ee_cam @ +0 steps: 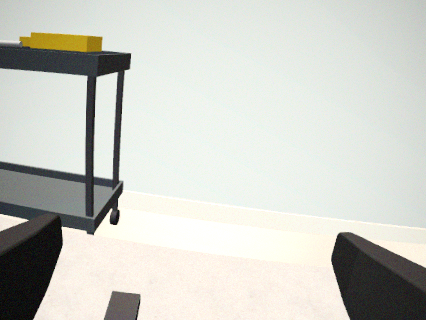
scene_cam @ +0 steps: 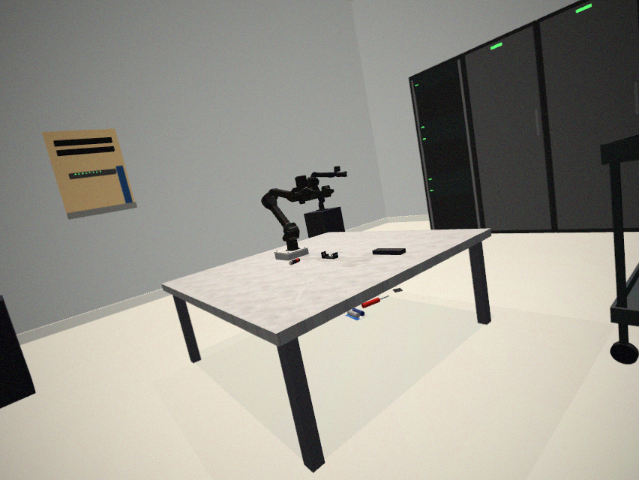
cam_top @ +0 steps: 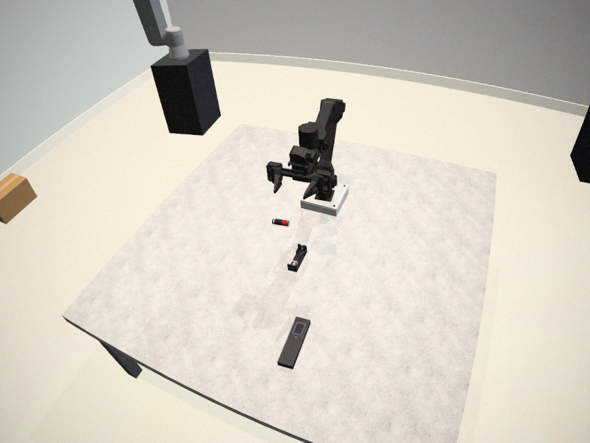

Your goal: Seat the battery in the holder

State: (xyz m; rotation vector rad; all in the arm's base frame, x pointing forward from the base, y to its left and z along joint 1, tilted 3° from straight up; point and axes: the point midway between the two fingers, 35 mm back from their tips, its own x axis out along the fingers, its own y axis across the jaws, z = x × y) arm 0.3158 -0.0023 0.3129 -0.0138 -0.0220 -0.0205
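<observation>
My gripper tip is 33 cm above the battery, 21 cm past it and 13 cm to the left of it. Also, from my gripper tip: black remote control: 33 cm below, 25 cm ahead, 7 cm to the left; red screwdriver: 53 cm below, 23 cm ahead, 6 cm to the right.
</observation>
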